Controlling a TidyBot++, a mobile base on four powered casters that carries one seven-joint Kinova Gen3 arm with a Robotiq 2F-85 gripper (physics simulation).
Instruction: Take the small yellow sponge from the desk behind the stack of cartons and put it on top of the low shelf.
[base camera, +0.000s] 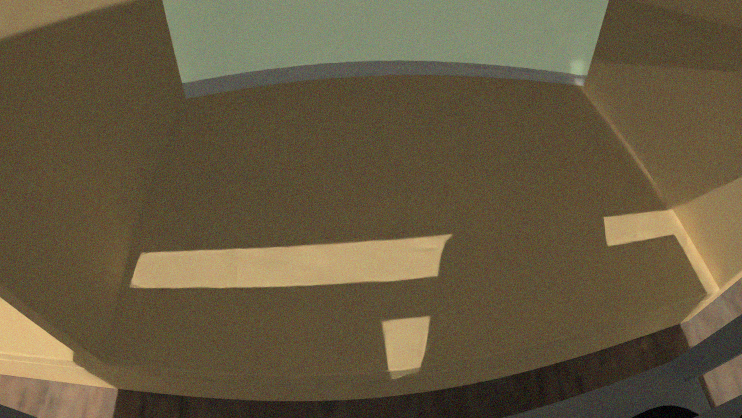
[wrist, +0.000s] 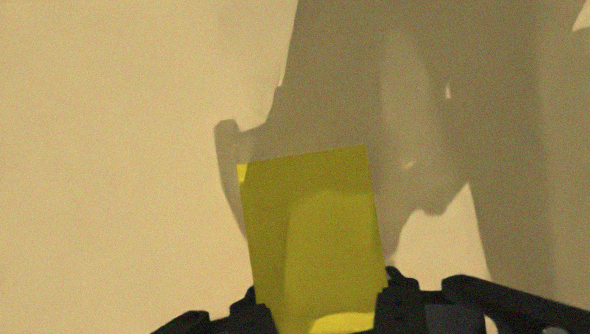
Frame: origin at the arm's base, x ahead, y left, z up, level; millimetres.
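Where they show: gripper, fingertip midpoint: (wrist: 323, 285).
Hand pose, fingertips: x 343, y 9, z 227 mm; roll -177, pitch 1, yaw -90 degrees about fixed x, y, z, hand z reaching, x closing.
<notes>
After its pixels a point has its place.
The yellow sponge (wrist: 325, 225) {x 376, y 4, z 275 mm} is upright in my gripper (wrist: 323, 285) {x 343, y 9, z 227 mm}, which is shut on it at the lower middle of the wrist view. Behind the sponge, the pale wooden top of the low shelf (wrist: 125, 150) {x 425, y 104, z 213 mm} fills the wrist view, with shadows of the arm and gripper on it. The sponge is close over that top; whether its far end touches is not clear. In the base view the low shelf (base camera: 363, 166) {x 405, y -22, z -318 mm} shows from inside a lower bay. The desk and the stack of cartons do not show.
In the base view, side panels stand left (base camera: 67, 155) {x 319, y 206, z -193 mm} and right (base camera: 685, 119) {x 369, y -375, z -226 mm} of the bay. The green wall (base camera: 384, 31) {x 598, y -66, z -261 mm} shows behind it. Dark wooden floor (base camera: 571, 371) {x 193, y -203, z -397 mm} runs along the shelf's front edge, close to the grey edge of my base (base camera: 612, 397) {x 141, y -160, z -281 mm}.
</notes>
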